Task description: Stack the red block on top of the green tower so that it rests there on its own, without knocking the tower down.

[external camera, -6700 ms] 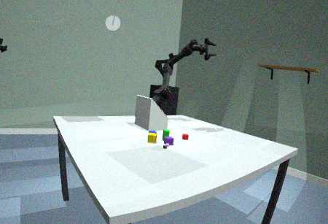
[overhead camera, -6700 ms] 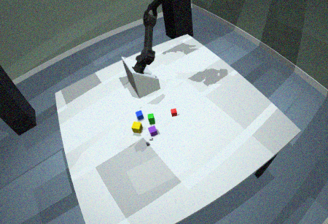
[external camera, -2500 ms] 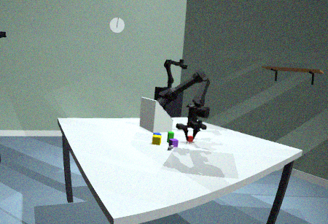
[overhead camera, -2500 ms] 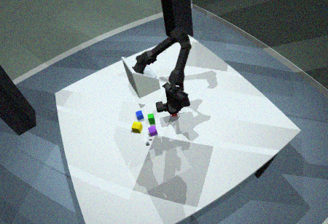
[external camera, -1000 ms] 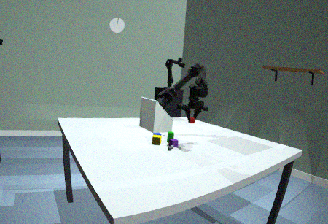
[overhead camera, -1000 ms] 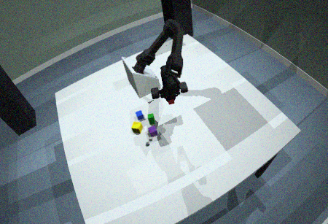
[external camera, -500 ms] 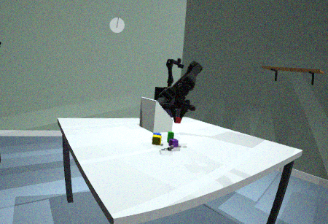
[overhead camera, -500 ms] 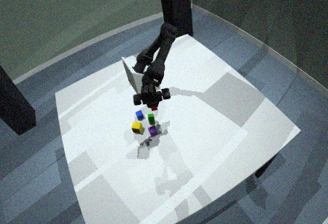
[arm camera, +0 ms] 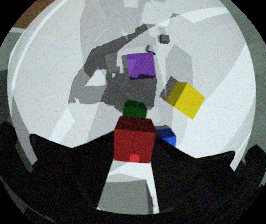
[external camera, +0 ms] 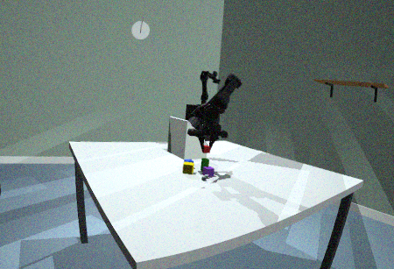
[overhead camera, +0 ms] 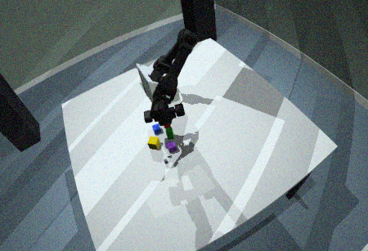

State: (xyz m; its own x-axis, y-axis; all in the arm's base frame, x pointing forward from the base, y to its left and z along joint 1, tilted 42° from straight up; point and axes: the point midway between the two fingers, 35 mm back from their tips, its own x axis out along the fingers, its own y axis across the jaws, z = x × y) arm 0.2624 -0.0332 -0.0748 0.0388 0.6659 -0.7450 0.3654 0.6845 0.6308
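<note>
The purple block is 8 cm below my gripper tip, 7 cm ahead of it and 3 cm to the right of it. From my gripper tip the other things lie so: red block 1 cm above; blue block 8 cm below, 7 cm behind, 4 cm to the right; yellow block 9 cm to the right, 8 cm below.
</note>
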